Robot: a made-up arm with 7 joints.
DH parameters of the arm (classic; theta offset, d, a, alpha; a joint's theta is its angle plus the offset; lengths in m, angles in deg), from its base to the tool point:
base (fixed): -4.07 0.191 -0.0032 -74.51
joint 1: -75.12 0.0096 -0.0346 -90
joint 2: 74 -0.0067 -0.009 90
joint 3: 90 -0.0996 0.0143 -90
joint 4: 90 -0.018 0.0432 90
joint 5: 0 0.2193 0.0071 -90
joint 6: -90 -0.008 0.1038 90
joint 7: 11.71 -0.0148 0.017 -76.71
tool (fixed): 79.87 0.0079 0 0
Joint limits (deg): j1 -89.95..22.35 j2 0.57..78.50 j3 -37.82..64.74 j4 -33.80..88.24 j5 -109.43..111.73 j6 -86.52..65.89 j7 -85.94..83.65
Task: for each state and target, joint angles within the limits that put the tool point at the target. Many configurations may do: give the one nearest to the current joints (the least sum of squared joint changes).
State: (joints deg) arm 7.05 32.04 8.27 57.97 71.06 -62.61 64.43
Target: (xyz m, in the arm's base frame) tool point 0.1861 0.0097 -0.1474
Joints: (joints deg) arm -12.25 15.49 1.35 43.44 68.99 -66.76 63.36
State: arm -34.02 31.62 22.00 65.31 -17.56 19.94 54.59
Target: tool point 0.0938 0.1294 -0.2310
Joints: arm -29.59 21.88 22.33 77.48 -18.73 33.84 59.64
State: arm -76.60 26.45 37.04 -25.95 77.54 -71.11 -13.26
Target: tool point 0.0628 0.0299 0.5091
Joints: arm -89.95 44.59 34.83 -23.45 83.12 -44.82 -17.47
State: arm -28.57 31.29 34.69 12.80 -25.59 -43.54 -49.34
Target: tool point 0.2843 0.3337 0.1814
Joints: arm -39.37 44.33 48.13 34.21 -26.22 -20.34 -46.70
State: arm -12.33 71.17 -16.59 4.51 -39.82 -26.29 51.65
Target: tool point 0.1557 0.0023 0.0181
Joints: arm 18.23 75.61 -21.05 -22.60 -30.04 -79.15 53.81
